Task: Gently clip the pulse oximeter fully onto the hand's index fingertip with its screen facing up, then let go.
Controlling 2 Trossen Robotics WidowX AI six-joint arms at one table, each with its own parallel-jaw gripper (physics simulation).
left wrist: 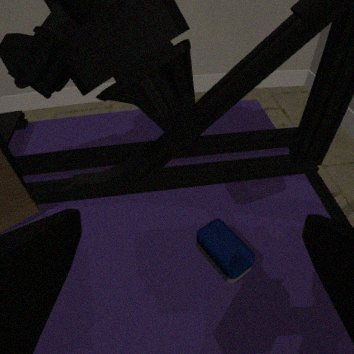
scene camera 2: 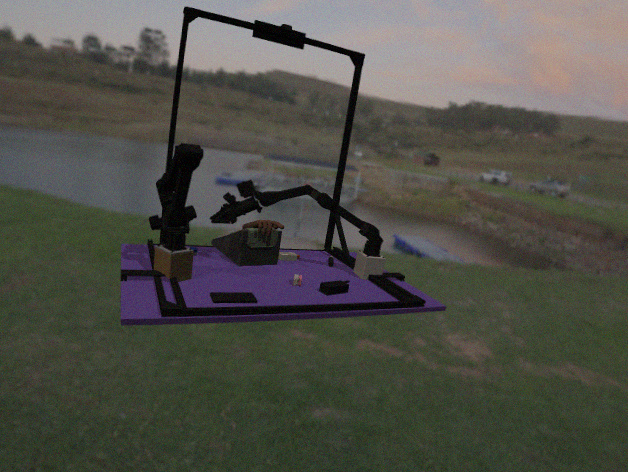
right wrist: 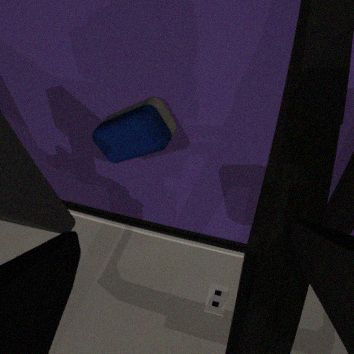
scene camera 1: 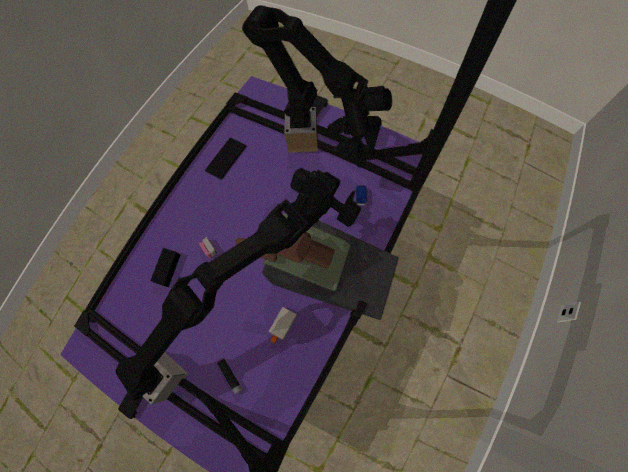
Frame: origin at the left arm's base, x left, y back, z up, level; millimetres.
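Where they show: left gripper, fingertip midpoint: (left wrist: pixel 194 223) (scene camera 2: pixel 210 220) (scene camera 1: pixel 340 182); right gripper, fingertip midpoint: (left wrist: pixel 186 133) (right wrist: pixel 186 236) (scene camera 1: pixel 366 159); left arm's base at its link origin: (scene camera 2: pixel 371 254) (scene camera 1: pixel 148 378); right arm's base at its link origin: (scene camera 2: pixel 174 247) (scene camera 1: pixel 300 119).
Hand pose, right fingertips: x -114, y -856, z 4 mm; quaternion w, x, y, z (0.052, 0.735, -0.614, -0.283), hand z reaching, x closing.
Things, the pixels of their centre, and the offset from my right fingertips. "pt": a spot on its surface instead.
- blue block with a pale underside, body centre: (right wrist: pixel 133 131) (left wrist: pixel 223 249) (scene camera 1: pixel 361 195) dx -34, dy +65, dz -93 mm
- green pad at a spot on its surface: (scene camera 1: pixel 340 271) pt dx -126, dy +318, dz -9 mm
- small pink-and-white item at the middle of its body: (scene camera 1: pixel 207 247) (scene camera 2: pixel 297 280) dx +254, dy +476, dz -93 mm
- black slab at the middle of its body: (scene camera 2: pixel 233 297) (scene camera 1: pixel 225 158) dx +426, dy +200, dz -105 mm
- black box at the middle of its body: (scene camera 1: pixel 165 267) (scene camera 2: pixel 334 287) dx +325, dy +607, dz -91 mm
- white box with an orange end, body centre: (scene camera 1: pixel 281 326) (scene camera 2: pixel 289 256) dx -73, dy +527, dz -95 mm
- black stick at the middle of its body: (scene camera 1: pixel 229 376) dx -41, dy +729, dz -96 mm
A blue block with a pale underside (scene camera 1: pixel 360 194) (left wrist: pixel 225 249) (right wrist: pixel 134 134), which looks like the oximeter, lies on the purple mat; its screen cannot be made out. The brown hand (scene camera 1: pixel 324 253) (scene camera 2: pixel 263 224) rests on a green pad (scene camera 1: pixel 340 271) on a dark grey wedge (scene camera 1: pixel 373 274) (scene camera 2: pixel 261 257). My left arm partly hides the hand in scene camera 1. My left gripper (scene camera 1: pixel 355 207) (scene camera 2: pixel 218 219) (left wrist: pixel 194 223) is open and empty, above the mat near the block. My right gripper (scene camera 1: pixel 357 139) (right wrist: pixel 186 236) is open and empty, with the block below it in its wrist view.
A small pink-and-white item (scene camera 1: pixel 207 247) (scene camera 2: pixel 297 279), a black slab (scene camera 1: pixel 225 158) (scene camera 2: pixel 233 297), a black box (scene camera 1: pixel 166 266) (scene camera 2: pixel 334 287), a white box with an orange end (scene camera 1: pixel 282 322) and a black stick (scene camera 1: pixel 229 376) lie on the mat. A black frame (scene camera 1: pixel 152 203) edges the table.
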